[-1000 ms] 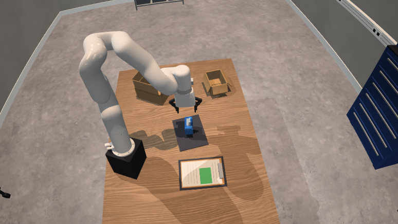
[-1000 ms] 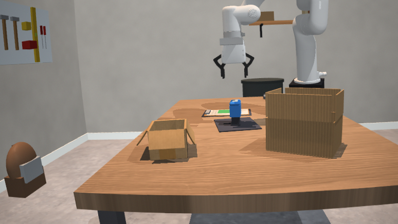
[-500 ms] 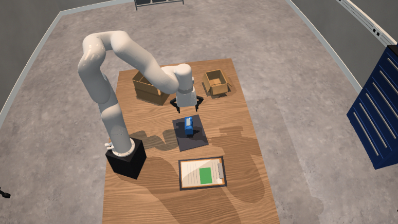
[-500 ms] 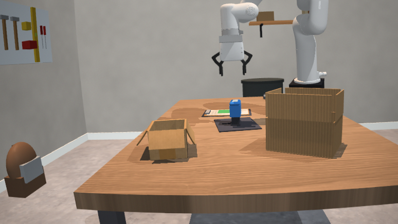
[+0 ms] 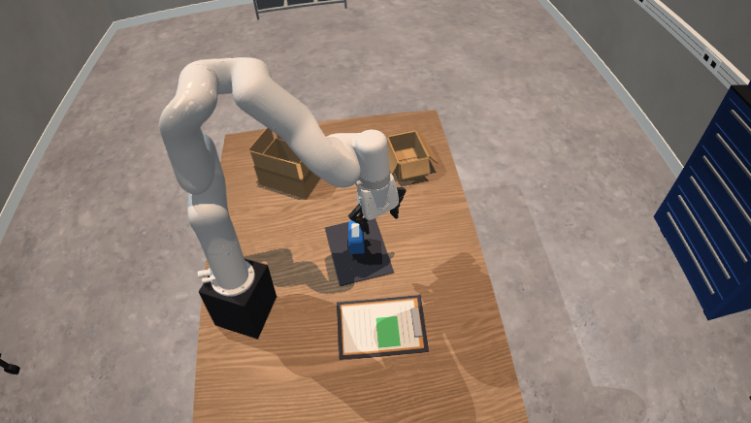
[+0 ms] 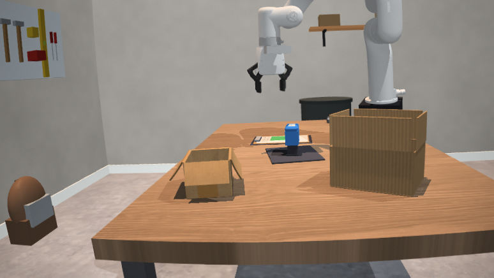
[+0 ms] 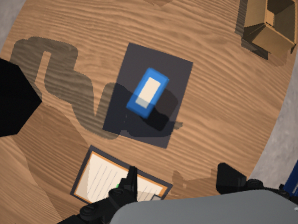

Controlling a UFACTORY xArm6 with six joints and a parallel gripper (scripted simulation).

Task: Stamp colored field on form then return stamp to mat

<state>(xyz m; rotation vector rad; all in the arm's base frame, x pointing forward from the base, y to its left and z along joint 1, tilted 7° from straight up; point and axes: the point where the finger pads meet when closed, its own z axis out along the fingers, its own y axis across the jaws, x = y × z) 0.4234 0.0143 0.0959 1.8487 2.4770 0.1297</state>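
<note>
My gripper is now 6 cm past the blue stamp, 8 cm to the right of it and 17 cm above it. The rest, counted from my hand: clipboard (5 cm behind, 20 cm to the right, 22 cm below); then dark mat (6 cm behind, 8 cm to the left, 22 cm below).
</note>
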